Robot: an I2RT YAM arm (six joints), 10 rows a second.
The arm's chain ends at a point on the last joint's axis. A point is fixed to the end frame.
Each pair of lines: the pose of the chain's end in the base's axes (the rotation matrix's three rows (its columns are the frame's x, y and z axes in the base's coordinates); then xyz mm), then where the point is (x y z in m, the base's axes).
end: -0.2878, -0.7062, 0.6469; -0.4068, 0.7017, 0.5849; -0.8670, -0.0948, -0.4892; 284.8, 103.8, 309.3
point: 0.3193 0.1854 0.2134
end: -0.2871, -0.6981, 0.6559; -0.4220, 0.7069, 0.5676; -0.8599, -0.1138, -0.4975; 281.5, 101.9, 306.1
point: 0.3174 0.1811 0.2087
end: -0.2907, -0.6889, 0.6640; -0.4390, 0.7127, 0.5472; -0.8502, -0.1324, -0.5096; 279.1, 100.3, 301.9
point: 0.3162 0.1767 0.2027
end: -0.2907, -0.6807, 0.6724; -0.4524, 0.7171, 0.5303; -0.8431, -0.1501, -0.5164; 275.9, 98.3, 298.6
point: 0.3144 0.1724 0.1982
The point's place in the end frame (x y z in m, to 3 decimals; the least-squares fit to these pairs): 0.040 0.042 0.117
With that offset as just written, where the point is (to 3 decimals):
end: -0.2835, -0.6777, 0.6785; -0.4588, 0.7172, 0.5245; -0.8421, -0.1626, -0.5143; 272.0, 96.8, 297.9
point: 0.312 0.170 0.197
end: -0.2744, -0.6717, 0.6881; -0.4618, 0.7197, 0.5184; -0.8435, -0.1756, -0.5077; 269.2, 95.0, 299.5
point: 0.311 0.167 0.199
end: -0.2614, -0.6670, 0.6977; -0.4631, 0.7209, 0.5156; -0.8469, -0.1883, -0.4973; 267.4, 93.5, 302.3
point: 0.311 0.166 0.202
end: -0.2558, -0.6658, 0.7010; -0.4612, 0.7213, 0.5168; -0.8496, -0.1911, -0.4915; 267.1, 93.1, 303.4
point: 0.311 0.165 0.204
